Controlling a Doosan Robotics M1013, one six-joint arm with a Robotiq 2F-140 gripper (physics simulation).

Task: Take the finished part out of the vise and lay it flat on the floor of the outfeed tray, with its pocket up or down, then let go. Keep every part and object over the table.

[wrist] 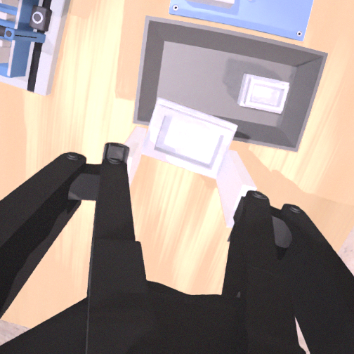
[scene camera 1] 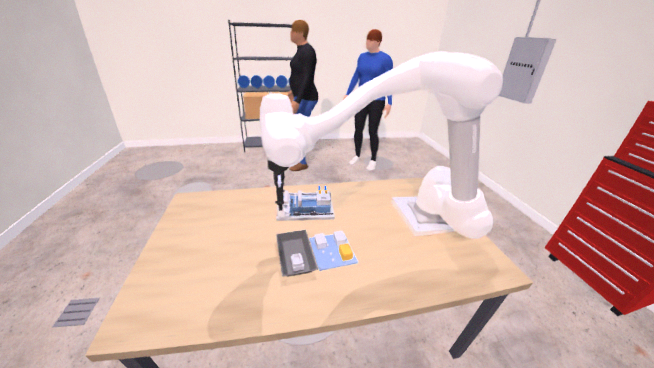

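Pixels of known places: gripper, fingertip midpoint: point(scene camera 1: 280, 211); arm's base at its link origin: point(scene camera 1: 427, 213).
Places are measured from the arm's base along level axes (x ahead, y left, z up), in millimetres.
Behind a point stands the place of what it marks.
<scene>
The finished part point(wrist: 192, 137), a pale block with a rectangular pocket facing the wrist camera, is held between the pale finger pads. My gripper point(wrist: 182, 155) point(scene camera 1: 281, 212) {x 754, y 216, z 192 mm} is shut on it, above the table and clear of the vise jaws. The blue and grey vise point(scene camera 1: 312, 207) {x 622, y -28, z 27 mm} point(wrist: 21, 47) stands to the right of the gripper in the scene view. The dark grey outfeed tray point(scene camera 1: 292, 242) {x 717, y 180, z -16 mm} point(wrist: 200, 70) lies nearer the scene camera; the held part overlaps its near edge in the wrist view. Another pale pocketed part point(scene camera 1: 297, 261) {x 690, y 309, z 4 mm} point(wrist: 265, 94) lies at one end of the tray floor.
A light blue plate point(scene camera 1: 325, 263) {x 574, y 302, z -20 mm} point(wrist: 255, 22) lies directly beside the tray. It carries two pale blocks point(scene camera 1: 320, 241) {x 591, y 208, z 16 mm} point(scene camera 1: 340, 237) {x 500, y 186, z 16 mm} and a yellow block point(scene camera 1: 345, 251) {x 488, y 271, z 16 mm}. The robot base stands on the right of the wooden table point(scene camera 1: 200, 295) {x 1044, y 439, z -28 mm}. Two people stand behind the table.
</scene>
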